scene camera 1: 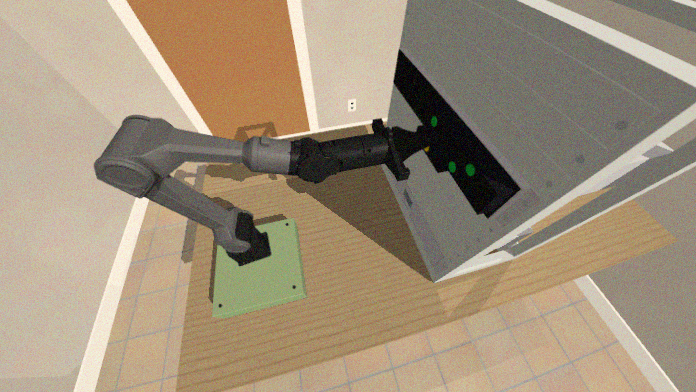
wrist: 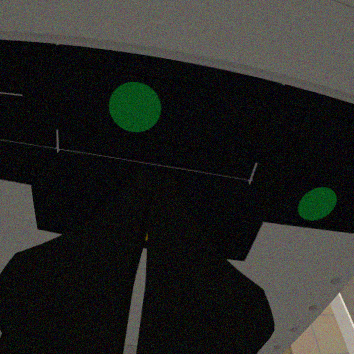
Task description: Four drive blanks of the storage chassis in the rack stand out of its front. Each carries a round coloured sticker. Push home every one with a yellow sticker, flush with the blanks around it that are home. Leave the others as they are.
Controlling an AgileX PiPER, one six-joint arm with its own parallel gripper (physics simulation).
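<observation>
The yellow sticker (scene camera 1: 426, 148) (wrist: 146, 236) shows as a small part beside and below the fingers in the scene view and as a thin sliver between the fingertips in the wrist view. Its black blank (wrist: 220, 220) stands out of the front, behind the fingers. My gripper (scene camera 1: 428, 134) (wrist: 153, 191) is shut, with its tips at this blank's face; whether they touch is too dark to tell. One green sticker (scene camera 1: 434, 121) is beyond the gripper. Two more green stickers, one (scene camera 1: 452, 166) and another (scene camera 1: 470, 169), are on the near side. The wrist view shows a green sticker (wrist: 135, 107) above the fingers and another (wrist: 317, 203) at right.
The grey rack (scene camera 1: 500, 75) surrounds the dark chassis front, with a grey surface (scene camera 1: 450, 215) (wrist: 300, 260) below the blanks. The arm stands on a green base plate (scene camera 1: 260, 290) on the wooden table (scene camera 1: 350, 300).
</observation>
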